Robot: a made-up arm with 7 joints.
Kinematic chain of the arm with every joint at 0, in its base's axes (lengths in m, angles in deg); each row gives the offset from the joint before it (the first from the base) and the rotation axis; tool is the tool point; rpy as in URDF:
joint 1: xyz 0 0 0.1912 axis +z
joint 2: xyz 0 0 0 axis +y
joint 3: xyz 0 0 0.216 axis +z
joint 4: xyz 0.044 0 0 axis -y
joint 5: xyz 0.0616 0 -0.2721 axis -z
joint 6: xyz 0 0 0 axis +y
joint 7: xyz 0.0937 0 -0.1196 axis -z
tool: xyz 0 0 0 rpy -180 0 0
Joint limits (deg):
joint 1: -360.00..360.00
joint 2: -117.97..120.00
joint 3: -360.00..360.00
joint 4: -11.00..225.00
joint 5: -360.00..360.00
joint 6: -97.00..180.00
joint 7: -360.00..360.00
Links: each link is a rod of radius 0.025 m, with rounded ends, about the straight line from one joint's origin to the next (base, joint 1, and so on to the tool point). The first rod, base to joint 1, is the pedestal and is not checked.
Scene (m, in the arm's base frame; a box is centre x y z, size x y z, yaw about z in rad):
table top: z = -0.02
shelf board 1: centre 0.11 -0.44 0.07 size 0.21 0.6 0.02 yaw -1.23
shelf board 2: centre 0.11 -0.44 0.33 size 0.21 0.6 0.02 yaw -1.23
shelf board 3: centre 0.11 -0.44 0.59 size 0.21 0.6 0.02 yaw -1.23
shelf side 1: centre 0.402 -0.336 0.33 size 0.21 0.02 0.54 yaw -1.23
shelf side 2: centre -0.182 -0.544 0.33 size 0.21 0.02 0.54 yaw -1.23
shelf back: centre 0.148 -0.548 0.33 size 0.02 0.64 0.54 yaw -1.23
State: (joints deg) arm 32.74 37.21 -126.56 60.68 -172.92 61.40 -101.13
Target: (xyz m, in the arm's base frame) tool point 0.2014 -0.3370 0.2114
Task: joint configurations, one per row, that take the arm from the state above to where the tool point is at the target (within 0.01 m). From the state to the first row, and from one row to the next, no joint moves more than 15 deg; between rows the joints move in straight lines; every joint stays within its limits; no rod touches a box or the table.
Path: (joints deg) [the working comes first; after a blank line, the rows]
Joints at the target: 46.37 32.32 -104.22 40.00 -175.06 53.54 -101.13
Straight joint move there: touches shelf board 2.

1: 36.90 50.45 -133.48 50.48 -171.71 59.33 -101.13
2: 41.06 63.69 -140.41 40.27 -170.50 57.25 -101.13
3: 45.21 76.93 -147.33 30.07 -169.29 55.18 -101.13
4: 57.96 73.78 -137.28 27.43 -172.59 41.49 -101.13
5: 70.70 70.64 -127.24 24.79 -175.89 27.79 -101.13
6: 83.44 67.49 -117.19 22.16 -179.19 14.10 -101.13
7: 71.08 55.77 -112.87 28.11 -177.81 27.25 -101.13
8: 58.73 44.05 -108.55 34.06 -176.43 40.40 -101.13
9: 46.37 32.32 -104.22 40.00 -175.06 53.54 -101.13

